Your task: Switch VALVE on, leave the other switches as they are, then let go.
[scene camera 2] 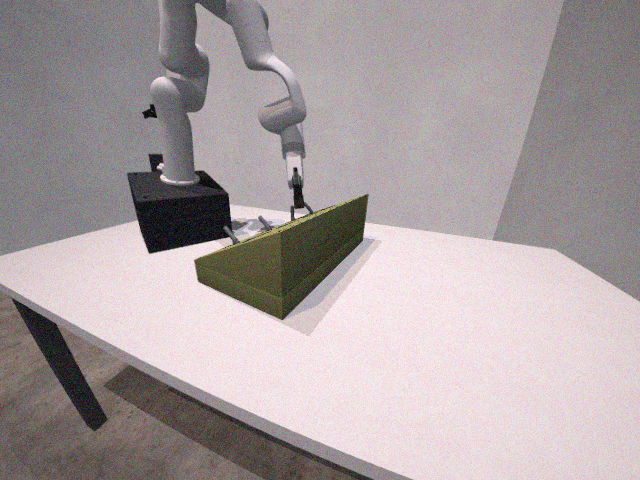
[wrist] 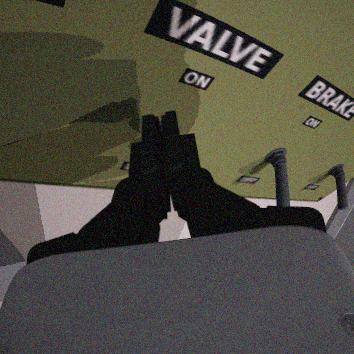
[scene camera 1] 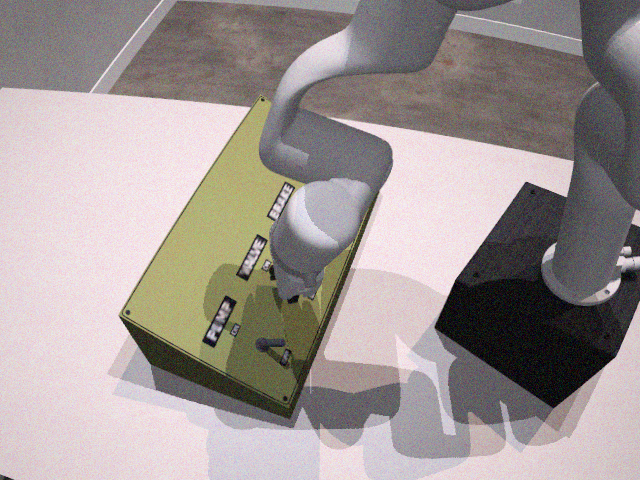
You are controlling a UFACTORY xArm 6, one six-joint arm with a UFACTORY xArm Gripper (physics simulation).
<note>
In view: my gripper [scene camera 1: 279, 274] and an olive sloped panel [scene camera 1: 201, 308].
My gripper is seen too in scene camera 2 [scene camera 2: 299, 208] and in the wrist view [wrist: 164, 135]. The olive sloped panel also shows in the wrist view [wrist: 254, 89].
</note>
